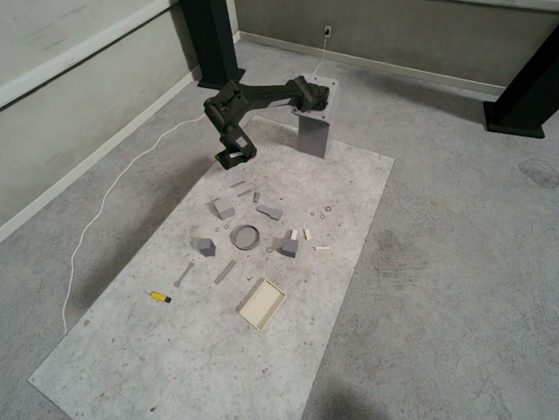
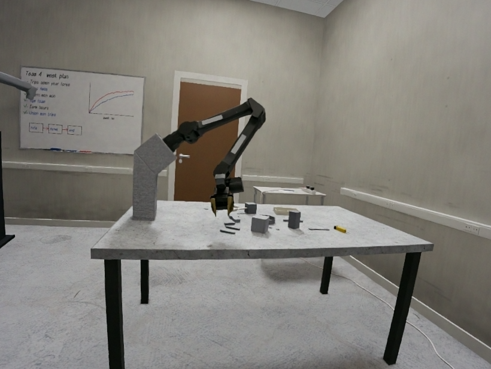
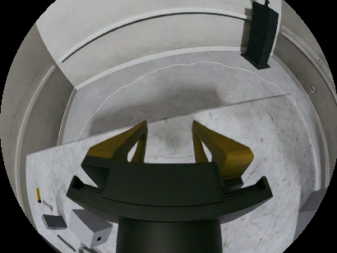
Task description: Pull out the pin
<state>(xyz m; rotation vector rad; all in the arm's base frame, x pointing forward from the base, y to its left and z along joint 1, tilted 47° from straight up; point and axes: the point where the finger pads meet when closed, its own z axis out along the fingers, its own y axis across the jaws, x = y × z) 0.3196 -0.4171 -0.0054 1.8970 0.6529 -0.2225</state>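
The grey block lies 46 cm to the left of my hand, 34 cm ahead of it and 9 cm below it. Round my hand: round grey dish 35 cm ahead, 26 cm to the left, 11 cm below; then cream tray 60 cm ahead, 42 cm to the left, 11 cm below.
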